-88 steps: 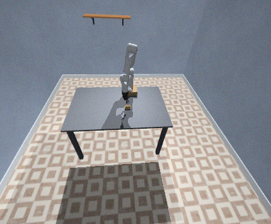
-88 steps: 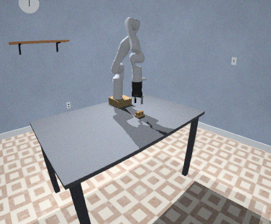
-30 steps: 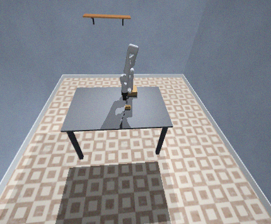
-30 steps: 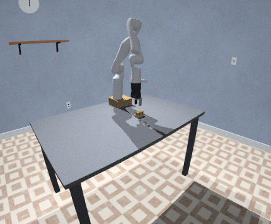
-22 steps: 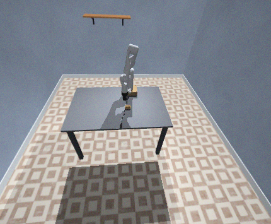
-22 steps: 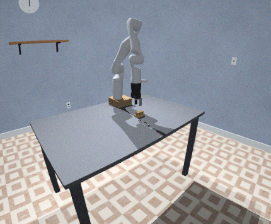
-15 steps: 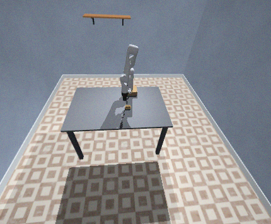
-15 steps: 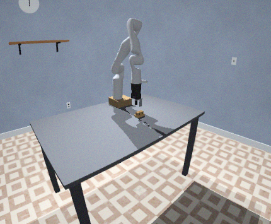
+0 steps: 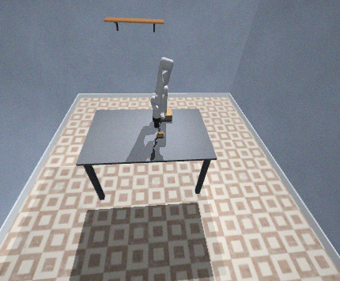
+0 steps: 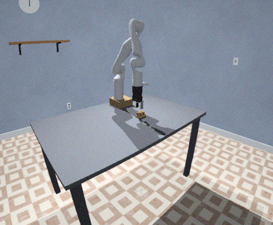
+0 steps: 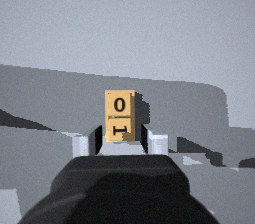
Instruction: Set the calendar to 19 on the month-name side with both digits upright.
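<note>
Right now my hand is 10 mm past the wooden tray, 20 mm to the right of it and 90 mm above it.
</note>
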